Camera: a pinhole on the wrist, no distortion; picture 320 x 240 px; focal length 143.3 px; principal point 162.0 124.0 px. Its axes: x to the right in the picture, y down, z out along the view. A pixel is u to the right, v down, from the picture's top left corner.
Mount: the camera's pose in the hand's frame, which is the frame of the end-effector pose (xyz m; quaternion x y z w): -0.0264 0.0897 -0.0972 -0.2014 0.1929 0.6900 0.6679
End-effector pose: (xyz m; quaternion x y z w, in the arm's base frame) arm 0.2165 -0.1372 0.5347 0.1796 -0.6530 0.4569 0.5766
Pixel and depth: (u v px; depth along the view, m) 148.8 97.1 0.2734
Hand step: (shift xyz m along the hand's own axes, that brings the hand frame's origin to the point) 0.0200 0.2165 0.1473
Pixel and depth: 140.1 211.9 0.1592
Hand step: -0.1266 0.1511 0.0500
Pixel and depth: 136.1 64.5 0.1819
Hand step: 0.0463 0.1618 0.0742
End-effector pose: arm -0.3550 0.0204 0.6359 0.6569 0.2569 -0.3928 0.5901
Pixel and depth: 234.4 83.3 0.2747
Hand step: 0.0423 0.3565 0.0607
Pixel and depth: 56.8 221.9 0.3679
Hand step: -0.2779 0.0503 0.3574
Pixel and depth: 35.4 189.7 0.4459
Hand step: -0.2293 -0.0109 0.4898
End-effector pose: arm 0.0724 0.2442 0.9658 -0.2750 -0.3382 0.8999 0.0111
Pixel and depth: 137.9 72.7 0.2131
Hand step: 0.0465 0.1761 0.1022
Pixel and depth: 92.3 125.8 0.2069
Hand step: -0.0305 0.1154 0.1314
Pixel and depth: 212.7 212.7 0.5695
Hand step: -0.3956 0.5528 0.2748
